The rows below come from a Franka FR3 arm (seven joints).
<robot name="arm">
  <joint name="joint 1" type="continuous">
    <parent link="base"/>
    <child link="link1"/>
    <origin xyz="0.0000 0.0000 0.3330" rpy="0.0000 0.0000 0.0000"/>
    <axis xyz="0 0 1"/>
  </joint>
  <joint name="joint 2" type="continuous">
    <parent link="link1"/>
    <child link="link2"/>
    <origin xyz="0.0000 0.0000 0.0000" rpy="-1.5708 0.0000 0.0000"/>
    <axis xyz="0 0 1"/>
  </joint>
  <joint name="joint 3" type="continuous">
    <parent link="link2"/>
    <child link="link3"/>
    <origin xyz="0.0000 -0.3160 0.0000" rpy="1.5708 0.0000 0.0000"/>
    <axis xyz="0 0 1"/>
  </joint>
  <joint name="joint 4" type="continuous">
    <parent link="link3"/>
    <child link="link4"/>
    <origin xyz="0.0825 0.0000 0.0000" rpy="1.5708 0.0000 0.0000"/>
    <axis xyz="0 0 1"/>
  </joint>
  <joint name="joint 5" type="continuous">
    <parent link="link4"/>
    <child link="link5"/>
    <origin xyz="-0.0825 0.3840 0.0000" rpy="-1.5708 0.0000 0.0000"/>
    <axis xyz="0 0 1"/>
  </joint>
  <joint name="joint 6" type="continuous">
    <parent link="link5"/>
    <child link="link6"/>
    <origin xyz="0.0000 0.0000 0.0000" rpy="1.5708 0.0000 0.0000"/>
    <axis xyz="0 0 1"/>
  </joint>
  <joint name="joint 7" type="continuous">
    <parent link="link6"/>
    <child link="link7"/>
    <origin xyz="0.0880 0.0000 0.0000" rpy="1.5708 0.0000 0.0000"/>
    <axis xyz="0 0 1"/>
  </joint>
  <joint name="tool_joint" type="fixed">
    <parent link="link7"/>
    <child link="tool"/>
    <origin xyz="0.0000 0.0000 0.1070" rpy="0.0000 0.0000 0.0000"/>
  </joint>
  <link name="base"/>
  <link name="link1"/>
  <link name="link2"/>
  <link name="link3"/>
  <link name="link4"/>
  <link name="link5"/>
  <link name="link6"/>
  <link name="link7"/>
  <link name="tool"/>
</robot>
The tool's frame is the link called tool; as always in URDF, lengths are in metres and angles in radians. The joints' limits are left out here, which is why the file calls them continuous.
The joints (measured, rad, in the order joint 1, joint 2, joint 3, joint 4, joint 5, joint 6, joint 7), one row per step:
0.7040 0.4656 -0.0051 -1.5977 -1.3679 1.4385 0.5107
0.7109 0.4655 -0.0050 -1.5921 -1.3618 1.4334 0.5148
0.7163 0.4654 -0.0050 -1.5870 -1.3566 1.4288 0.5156
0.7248 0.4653 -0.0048 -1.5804 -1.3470 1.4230 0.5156
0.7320 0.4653 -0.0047 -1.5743 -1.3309 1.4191 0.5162
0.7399 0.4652 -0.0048 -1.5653 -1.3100 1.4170 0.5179
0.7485 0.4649 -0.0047 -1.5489 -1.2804 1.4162 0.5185
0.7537 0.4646 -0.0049 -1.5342 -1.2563 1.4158 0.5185
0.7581 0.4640 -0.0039 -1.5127 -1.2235 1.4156 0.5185
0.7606 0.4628 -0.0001 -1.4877 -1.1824 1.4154 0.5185
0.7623 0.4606 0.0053 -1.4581 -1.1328 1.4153 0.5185
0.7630 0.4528 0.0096 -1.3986 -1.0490 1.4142 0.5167
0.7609 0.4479 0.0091 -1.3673 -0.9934 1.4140 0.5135
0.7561 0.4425 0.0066 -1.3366 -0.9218 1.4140 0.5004
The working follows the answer.
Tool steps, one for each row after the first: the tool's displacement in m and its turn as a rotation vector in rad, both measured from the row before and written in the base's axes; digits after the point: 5 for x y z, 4 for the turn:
-0.00216 0.00381 0.00207 0.0073 -0.0052 -0.0007
-0.00166 0.00292 0.00192 0.0050 -0.0023 -0.0011
-0.00291 0.00469 0.00215 0.0081 -0.0002 -0.0008
-0.00285 0.00399 0.00111 0.0132 0.0039 -0.0035
-0.00296 0.00476 0.00186 0.0197 0.0040 -0.0036
-0.00299 0.00610 0.00422 0.0309 0.0050 -0.0050
-0.00166 0.00404 0.00408 0.0260 0.0037 -0.0055
-0.00164 0.00484 0.00627 0.0372 0.0046 -0.0081
-0.00213 0.00543 0.00724 0.0467 0.0082 -0.0100
-0.00269 0.00620 0.00905 0.0571 0.0108 -0.0112
-0.00260 0.00754 0.02271 0.1040 0.0101 -0.0218
-0.00082 0.00170 0.01168 0.0622 0.0139 -0.0158
-0.00061 0.00003 0.01054 0.0698 0.0318 -0.0164

Tool pose at each row, in the base's axes (x y z in m, rotation vector in rad; rounded; the steps above come from the unrounded poses):
0.56854 0.32795 0.41425 1.6440 0.4135 0.3594
0.56638 0.33176 0.41632 1.6499 0.4081 0.3649
0.56472 0.33468 0.41824 1.6545 0.4049 0.3673
0.56181 0.33936 0.42038 1.6624 0.4031 0.3689
0.55896 0.34336 0.42150 1.6768 0.4014 0.3665
0.55600 0.34812 0.42336 1.6975 0.3988 0.3656
0.55301 0.35423 0.42759 1.7295 0.3944 0.3655
0.55135 0.35827 0.43166 1.7565 0.3891 0.3649
0.54971 0.36311 0.43793 1.7950 0.3805 0.3644
0.54758 0.36854 0.44517 1.8439 0.3714 0.3617
0.54489 0.37474 0.45422 1.9037 0.3612 0.3580
0.54228 0.38228 0.47692 2.0102 0.3339 0.3588
0.54146 0.38398 0.48860 2.0759 0.3188 0.3492
0.54086 0.38401 0.49914 2.1532 0.3124 0.3219

